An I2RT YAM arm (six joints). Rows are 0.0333 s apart.
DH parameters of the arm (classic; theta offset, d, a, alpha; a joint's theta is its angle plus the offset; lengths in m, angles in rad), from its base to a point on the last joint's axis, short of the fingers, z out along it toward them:
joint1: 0 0.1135 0.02 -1.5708
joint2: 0 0 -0.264 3.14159
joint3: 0.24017 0 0.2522 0
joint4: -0.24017 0 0.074 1.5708
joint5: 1.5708 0 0 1.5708
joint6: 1.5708 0.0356 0 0
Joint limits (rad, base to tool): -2.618..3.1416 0..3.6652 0..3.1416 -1.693..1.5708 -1.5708..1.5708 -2.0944..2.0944
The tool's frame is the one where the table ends.
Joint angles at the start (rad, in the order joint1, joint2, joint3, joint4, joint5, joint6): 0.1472, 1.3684, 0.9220, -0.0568, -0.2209, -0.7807
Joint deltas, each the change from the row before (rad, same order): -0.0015, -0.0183, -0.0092, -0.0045, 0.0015, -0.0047; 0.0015, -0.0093, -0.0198, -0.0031, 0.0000, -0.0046; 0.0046, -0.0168, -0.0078, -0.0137, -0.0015, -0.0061; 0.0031, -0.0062, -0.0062, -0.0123, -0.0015, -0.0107; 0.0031, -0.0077, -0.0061, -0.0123, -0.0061, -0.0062; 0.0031, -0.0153, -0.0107, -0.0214, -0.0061, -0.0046; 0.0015, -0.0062, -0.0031, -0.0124, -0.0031, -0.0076; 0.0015, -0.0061, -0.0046, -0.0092, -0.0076, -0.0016; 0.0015, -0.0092, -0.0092, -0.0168, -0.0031, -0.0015; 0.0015, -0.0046, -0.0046, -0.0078, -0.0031, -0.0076; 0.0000, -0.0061, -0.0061, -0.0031, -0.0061, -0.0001
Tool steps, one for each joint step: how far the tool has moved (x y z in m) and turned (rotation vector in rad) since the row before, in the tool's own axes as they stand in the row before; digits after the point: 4 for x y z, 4 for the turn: 0.0000, 0.0006, -0.0043, 0.0053, -0.0013, -0.0050; 0.0035, 0.0045, -0.0010, -0.0104, 0.0085, -0.0023; -0.0006, 0.0026, -0.0036, -0.0075, -0.0004, -0.0073; 0.0009, 0.0026, -0.0010, -0.0118, 0.0056, -0.0095; 0.0005, 0.0026, -0.0014, -0.0139, 0.0011, -0.0053; 0.0012, 0.0039, -0.0029, -0.0182, 0.0051, -0.0023; 0.0004, 0.0017, -0.0013, -0.0097, 0.0031, -0.0062; 0.0004, 0.0019, -0.0011, -0.0116, -0.0013, -0.0005; 0.0018, 0.0033, -0.0014, -0.0151, 0.0080, 0.0018; 0.0007, 0.0018, -0.0007, -0.0087, 0.0020, -0.0065; 0.0007, 0.0015, -0.0010, -0.0063, -0.0025, 0.0007
